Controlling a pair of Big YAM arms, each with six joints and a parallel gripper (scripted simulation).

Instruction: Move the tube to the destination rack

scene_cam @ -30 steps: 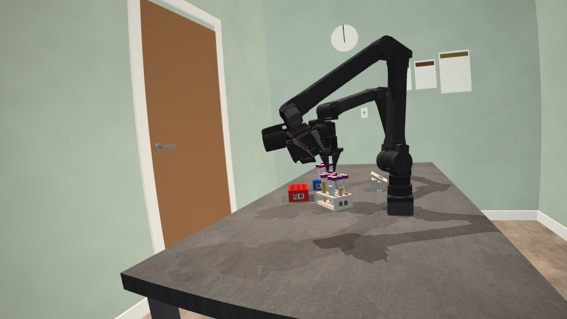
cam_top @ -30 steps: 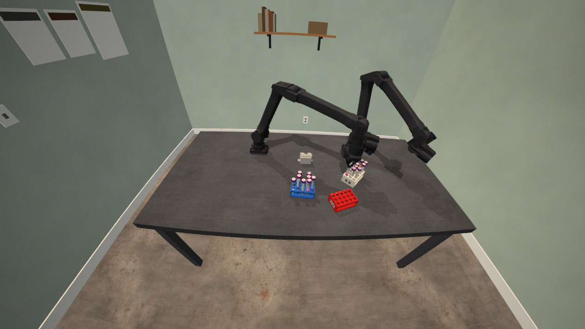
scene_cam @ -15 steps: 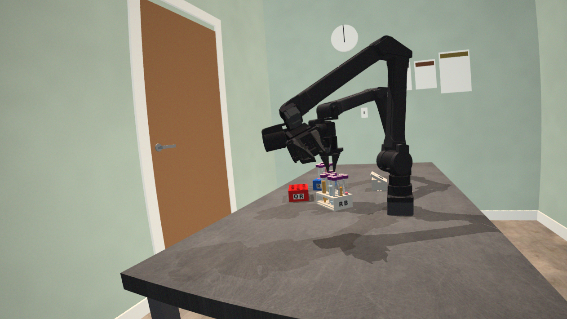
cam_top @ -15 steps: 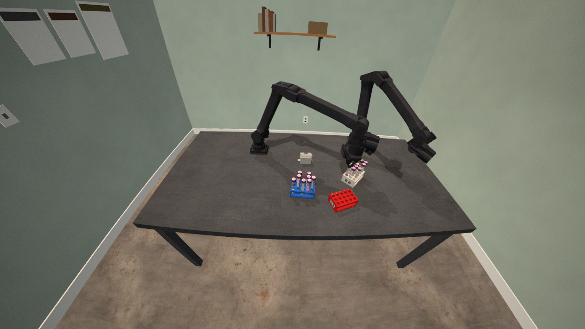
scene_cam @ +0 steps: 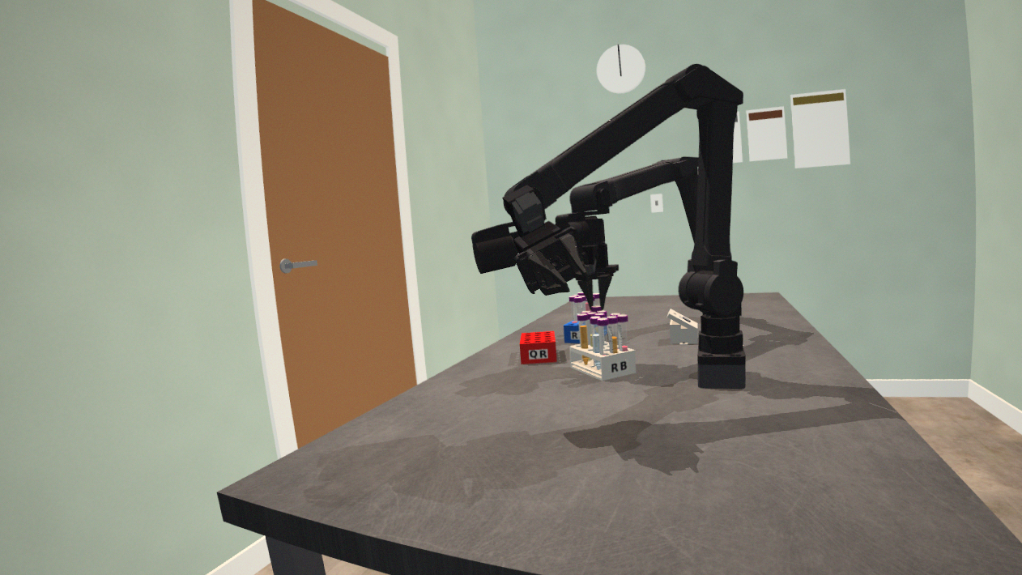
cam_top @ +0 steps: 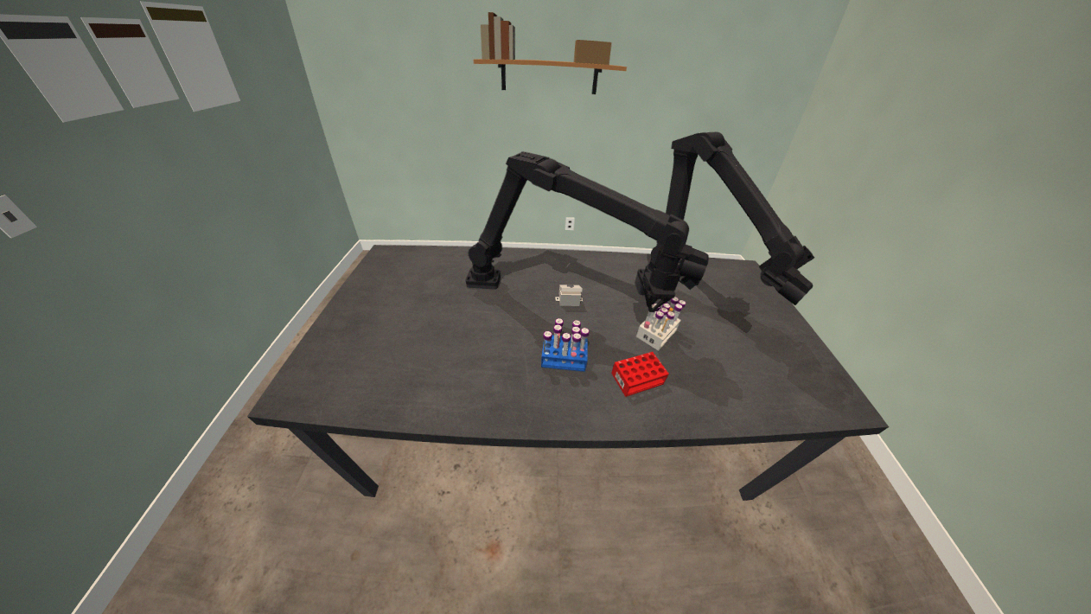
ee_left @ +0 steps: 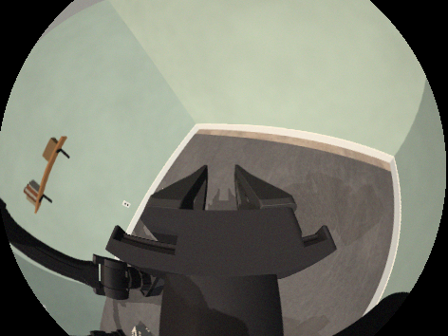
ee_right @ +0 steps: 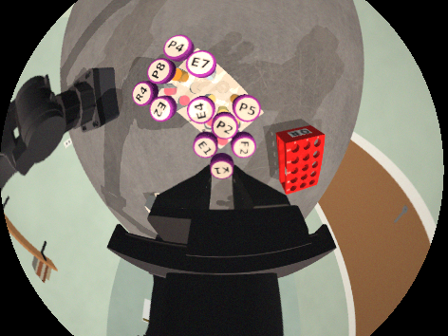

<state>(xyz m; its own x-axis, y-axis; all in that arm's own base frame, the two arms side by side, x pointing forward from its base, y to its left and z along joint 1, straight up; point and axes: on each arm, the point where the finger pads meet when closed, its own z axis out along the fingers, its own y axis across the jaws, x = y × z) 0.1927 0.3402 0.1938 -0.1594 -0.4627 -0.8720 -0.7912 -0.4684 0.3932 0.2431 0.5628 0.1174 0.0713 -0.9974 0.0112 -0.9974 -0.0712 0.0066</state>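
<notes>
Right now my right hand is 60 mm above the tube and 10 mm to the right of it. The rest, counted from my right hand: red rack: 160 mm ahead, 110 mm below, 40 mm to the right; white rack: 110 mm below, 60 mm to the left, 20 mm behind; rack RA: 260 mm to the right, 110 mm below, 90 mm ahead.
</notes>
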